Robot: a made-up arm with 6 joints.
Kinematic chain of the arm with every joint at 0, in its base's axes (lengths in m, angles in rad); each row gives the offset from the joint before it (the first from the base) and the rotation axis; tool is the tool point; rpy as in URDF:
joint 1: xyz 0 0 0.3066 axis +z
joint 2: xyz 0 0 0 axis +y
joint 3: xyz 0.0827 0 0.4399 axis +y
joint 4: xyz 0.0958 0 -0.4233 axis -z
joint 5: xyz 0 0 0 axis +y
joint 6: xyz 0.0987 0 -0.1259 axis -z
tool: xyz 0 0 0 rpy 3.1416 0 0
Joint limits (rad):
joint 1: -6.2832..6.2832
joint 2: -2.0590..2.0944
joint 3: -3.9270..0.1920
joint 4: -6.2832..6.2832
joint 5: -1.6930..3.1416
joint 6: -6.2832..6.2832
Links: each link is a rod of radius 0.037 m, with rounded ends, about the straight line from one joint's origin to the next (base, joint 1, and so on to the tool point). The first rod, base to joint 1, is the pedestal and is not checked.
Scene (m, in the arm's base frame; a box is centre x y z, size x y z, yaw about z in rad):
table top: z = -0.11
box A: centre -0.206 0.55 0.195 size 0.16 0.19 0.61 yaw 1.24
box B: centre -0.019 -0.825 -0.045 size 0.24 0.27 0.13 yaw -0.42
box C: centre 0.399 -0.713 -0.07 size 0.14 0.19 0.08 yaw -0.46
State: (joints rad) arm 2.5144 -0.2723 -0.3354 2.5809 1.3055 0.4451
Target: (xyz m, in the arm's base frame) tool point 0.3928 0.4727 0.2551
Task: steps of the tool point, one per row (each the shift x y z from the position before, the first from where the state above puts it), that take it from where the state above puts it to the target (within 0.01 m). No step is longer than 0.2 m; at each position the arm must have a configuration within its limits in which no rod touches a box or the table.
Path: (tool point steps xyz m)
1: 0.0492 0.1228 0.0831
2: 0.0971 0.0871 0.0949
3: 0.1239 0.0327 0.0994
4: 0.1225 -0.0283 0.0973
5: 0.0934 -0.0819 0.0882
6: 0.0767 0.1212 -0.1255
7: 0.0847 0.0612 -0.1556
8: 0.0724 0.0011 -0.1670
9: 0.0439 -0.0493 -0.1604

